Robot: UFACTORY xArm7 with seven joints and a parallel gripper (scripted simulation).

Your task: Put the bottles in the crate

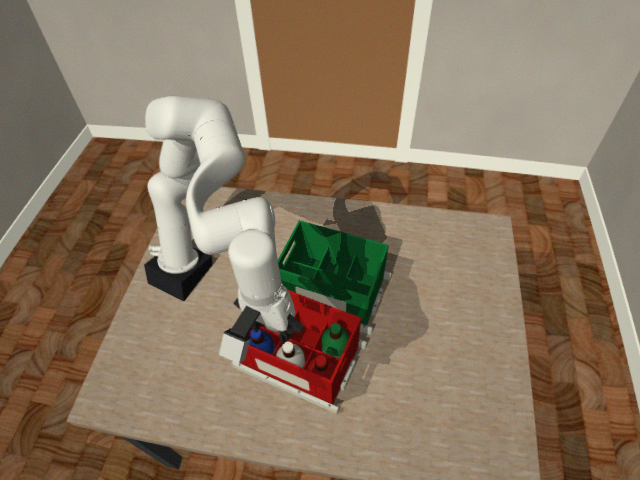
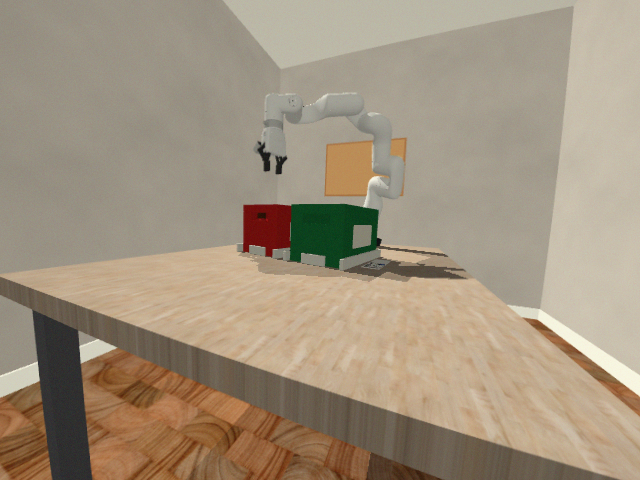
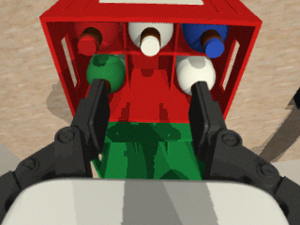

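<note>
Now: the red crate 3 cm ahead of my hand, 8 cm to the left of it and 25 cm below it. From my hand the other things lie so: red-labelled bottle: 10 cm ahead, 1 cm to the left, 25 cm below; then green-labelled bottle: 13 cm ahead, 9 cm to the left, 25 cm below; then blue-labelled bottle: 7 cm behind, 7 cm to the left, 25 cm below.
</note>
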